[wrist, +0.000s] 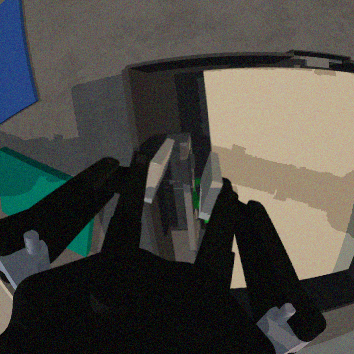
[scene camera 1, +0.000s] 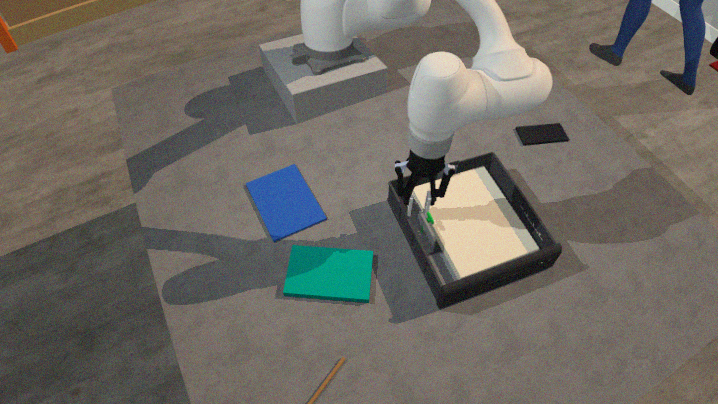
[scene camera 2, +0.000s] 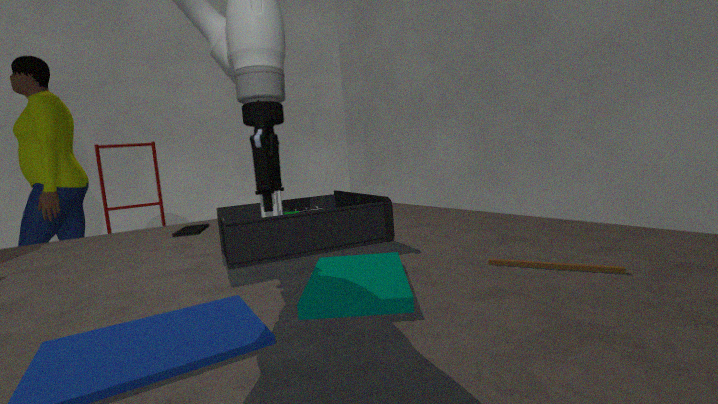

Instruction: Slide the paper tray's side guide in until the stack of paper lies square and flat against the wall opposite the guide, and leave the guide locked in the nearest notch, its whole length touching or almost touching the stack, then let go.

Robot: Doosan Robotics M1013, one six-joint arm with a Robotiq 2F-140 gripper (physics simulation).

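Frame: origin at the arm's base, x down, y back, z left, level; metres.
Where they show: gripper, between the fingertips: (wrist: 187, 159) (scene camera 1: 417, 211); arm's base, origin of its link: (scene camera 1: 328, 54).
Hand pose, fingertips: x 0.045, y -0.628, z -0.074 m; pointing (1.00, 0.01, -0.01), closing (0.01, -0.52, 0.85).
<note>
Things, the pixels of their top centre, and the offset from my fingertips.
- black paper tray, centre of its top: (wrist: 303, 236) (scene camera 2: 294, 199) (scene camera 1: 473, 211) dx -0.040, dy -0.088, dz +0.097 m
- paper, centre of its top: (wrist: 306, 196) (scene camera 1: 473, 216) dx +0.012, dy -0.076, dz +0.120 m
- grey side guide, centre of its top: (wrist: 198, 209) (scene camera 1: 428, 217) dx -0.025, dy -0.041, dz +0.001 m
- blue slab, centre of its top: (scene camera 2: 152, 339) (scene camera 1: 284, 199) dx +0.048, dy +0.230, dz -0.263 m
- green slab, centre of its top: (scene camera 2: 357, 273) (wrist: 37, 203) (scene camera 1: 329, 271) dx +0.038, dy -0.022, dz -0.257 m
- black slab, centre of its top: (scene camera 1: 542, 133) (scene camera 2: 191, 228) dx +0.048, dy +0.083, dz +0.520 m
- orange stick, centre of its top: (scene camera 2: 552, 263) (scene camera 1: 319, 390) dx +0.049, dy -0.258, dz -0.401 m
The black paper tray (scene camera 1: 497, 277) (scene camera 2: 311, 233) (wrist: 215, 60) holds a cream stack of paper (scene camera 1: 476, 231) (wrist: 280, 120). A pale grey strip runs along the stack's far side; I cannot tell if it is tray floor or shaded paper. The grey side guide (scene camera 1: 428, 240) with its green tab (scene camera 1: 430, 218) (wrist: 197, 192) stands upright along the stack's near side. My gripper (scene camera 1: 419, 205) (scene camera 2: 271, 203) (wrist: 187, 159) is partly open, its fingertips down inside the tray on either side of the guide, without clamping it. Contact between guide and stack is partly hidden by the fingers.
A blue slab (scene camera 1: 286, 202) (scene camera 2: 145, 336) (wrist: 15, 65) and a green slab (scene camera 1: 328, 273) (scene camera 2: 361, 281) (wrist: 30, 185) lie beside the tray. A black slab (scene camera 1: 542, 134) (scene camera 2: 190, 230) lies behind it. An orange stick (scene camera 1: 326, 380) (scene camera 2: 557, 266) lies farther off. A person (scene camera 2: 47, 135) stands in the background.
</note>
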